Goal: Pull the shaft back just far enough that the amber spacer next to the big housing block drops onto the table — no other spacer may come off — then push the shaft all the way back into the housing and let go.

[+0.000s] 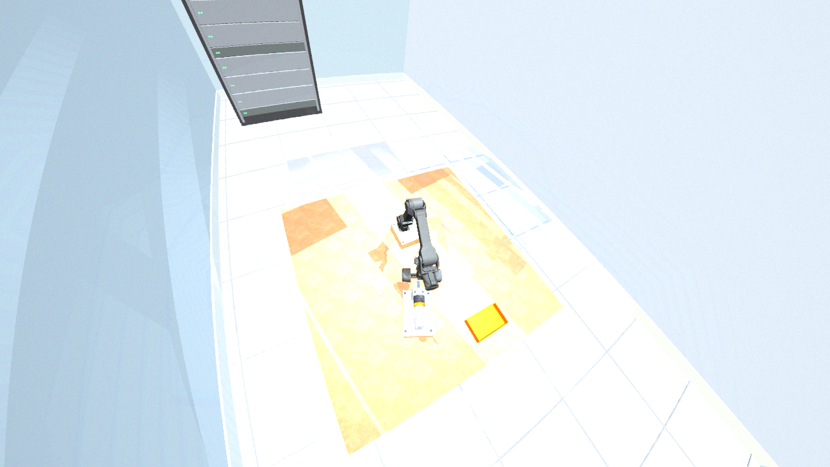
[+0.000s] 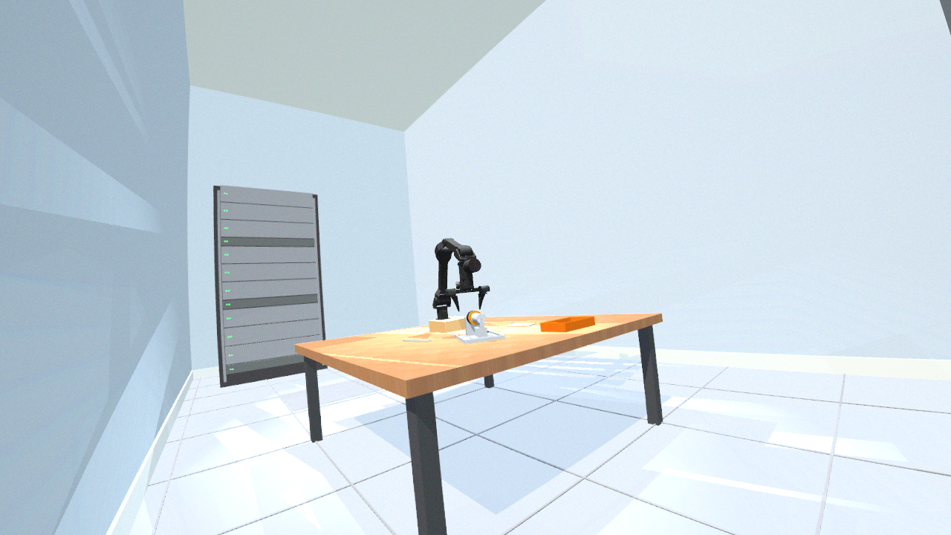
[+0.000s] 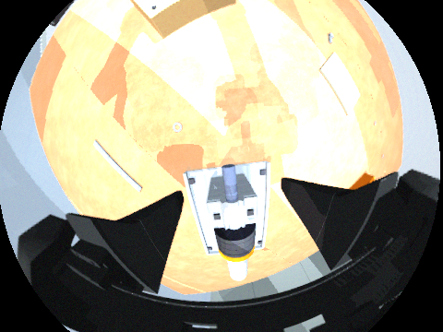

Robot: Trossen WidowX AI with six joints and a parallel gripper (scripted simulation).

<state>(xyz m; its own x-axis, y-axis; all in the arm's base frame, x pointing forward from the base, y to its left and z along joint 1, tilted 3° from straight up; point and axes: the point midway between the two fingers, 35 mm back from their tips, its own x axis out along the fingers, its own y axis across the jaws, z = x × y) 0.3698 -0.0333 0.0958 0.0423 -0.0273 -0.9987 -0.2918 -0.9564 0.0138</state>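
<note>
Now: gripper tip 80 mm short of the grey-blue shaft, 30 mm above it and 20 mm to the left of it. Round my gripper tip: amber spacer 100 mm ahead, 30 mm to the right, 30 mm below; then orange tray 290 mm to the left, 280 mm ahead, 100 mm below; then white fixture 130 mm ahead, 60 mm below, 40 mm to the right.
</note>
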